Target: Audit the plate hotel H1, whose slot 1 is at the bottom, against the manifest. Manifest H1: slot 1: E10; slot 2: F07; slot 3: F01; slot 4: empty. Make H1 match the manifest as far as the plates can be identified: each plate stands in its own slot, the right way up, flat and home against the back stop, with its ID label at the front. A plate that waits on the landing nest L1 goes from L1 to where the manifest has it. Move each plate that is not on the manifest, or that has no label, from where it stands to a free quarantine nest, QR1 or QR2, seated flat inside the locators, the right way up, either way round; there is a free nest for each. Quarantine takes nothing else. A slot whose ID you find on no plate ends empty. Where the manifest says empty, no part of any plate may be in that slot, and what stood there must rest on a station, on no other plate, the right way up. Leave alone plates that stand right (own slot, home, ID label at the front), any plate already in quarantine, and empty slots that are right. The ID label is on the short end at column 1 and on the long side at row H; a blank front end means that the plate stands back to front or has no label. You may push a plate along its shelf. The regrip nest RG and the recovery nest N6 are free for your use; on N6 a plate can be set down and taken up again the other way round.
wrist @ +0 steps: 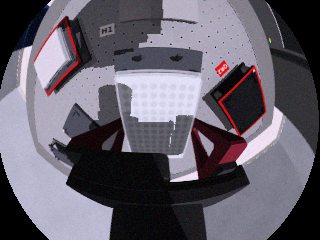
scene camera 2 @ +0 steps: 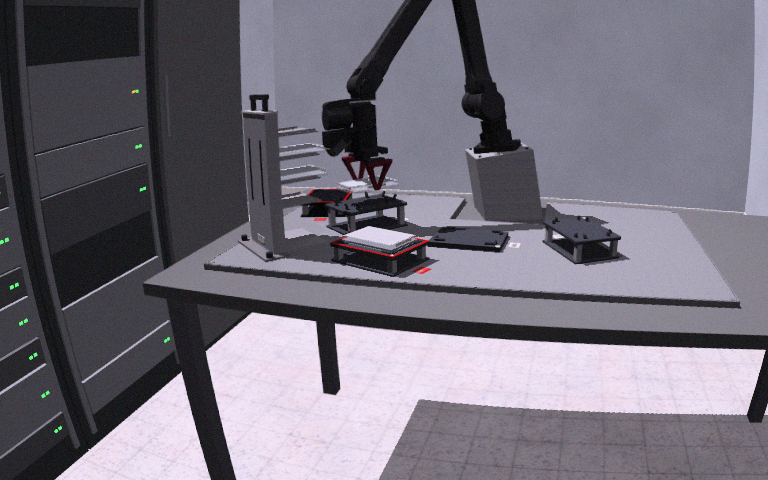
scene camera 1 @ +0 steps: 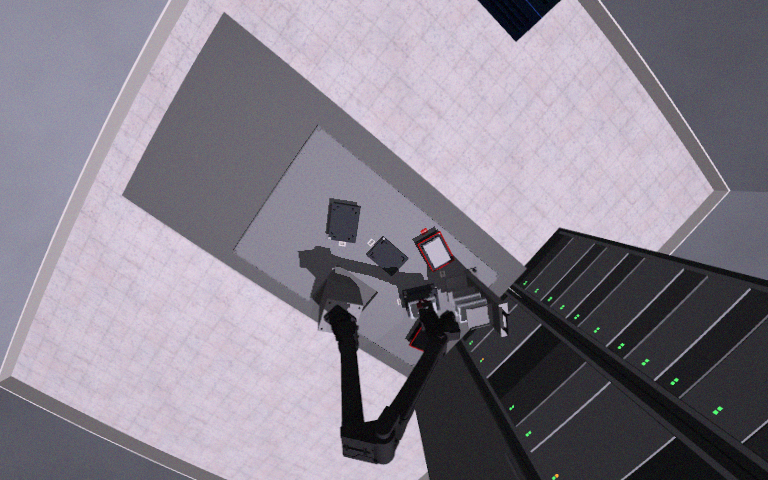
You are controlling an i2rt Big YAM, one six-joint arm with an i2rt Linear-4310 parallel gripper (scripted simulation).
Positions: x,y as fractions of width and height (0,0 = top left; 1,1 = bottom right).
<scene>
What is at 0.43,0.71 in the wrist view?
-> My gripper.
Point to a plate hotel H1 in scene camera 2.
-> At 0.35,0.46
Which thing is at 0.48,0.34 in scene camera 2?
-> My gripper.
</scene>
